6 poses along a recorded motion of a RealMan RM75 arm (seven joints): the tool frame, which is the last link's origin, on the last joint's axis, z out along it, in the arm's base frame.
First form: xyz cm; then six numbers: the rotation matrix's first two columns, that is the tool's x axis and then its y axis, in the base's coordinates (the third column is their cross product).
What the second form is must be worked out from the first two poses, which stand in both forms.
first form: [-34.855, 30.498, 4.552, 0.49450, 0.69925, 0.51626, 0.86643, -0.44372, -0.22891]
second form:
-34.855, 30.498, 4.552
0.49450, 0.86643, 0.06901
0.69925, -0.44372, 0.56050
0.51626, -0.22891, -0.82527

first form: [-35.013, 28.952, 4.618, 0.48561, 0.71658, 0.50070, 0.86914, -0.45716, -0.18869]
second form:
-35.013, 28.952, 4.618
0.48561, 0.86914, 0.09369
0.71658, -0.45716, 0.52681
0.50070, -0.18869, -0.84481

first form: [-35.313, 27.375, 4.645, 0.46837, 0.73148, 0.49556, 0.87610, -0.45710, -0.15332]
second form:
-35.313, 27.375, 4.645
0.46837, 0.87610, 0.11437
0.73148, -0.45710, 0.50597
0.49556, -0.15332, -0.85494

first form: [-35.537, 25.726, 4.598, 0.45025, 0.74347, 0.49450, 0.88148, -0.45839, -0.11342]
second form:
-35.537, 25.726, 4.598
0.45025, 0.88148, 0.14235
0.74347, -0.45839, 0.48696
0.49450, -0.11342, -0.86174

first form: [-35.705, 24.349, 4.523, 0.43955, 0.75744, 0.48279, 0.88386, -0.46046, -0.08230]
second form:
-35.705, 24.349, 4.523
0.43955, 0.88386, 0.15997
0.75744, -0.46046, 0.46289
0.48279, -0.08230, -0.87187

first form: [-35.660, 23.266, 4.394, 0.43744, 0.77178, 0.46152, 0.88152, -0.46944, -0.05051]
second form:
-35.660, 23.266, 4.394
0.43744, 0.88152, 0.17767
0.77178, -0.46944, 0.42893
0.46152, -0.05051, -0.88569

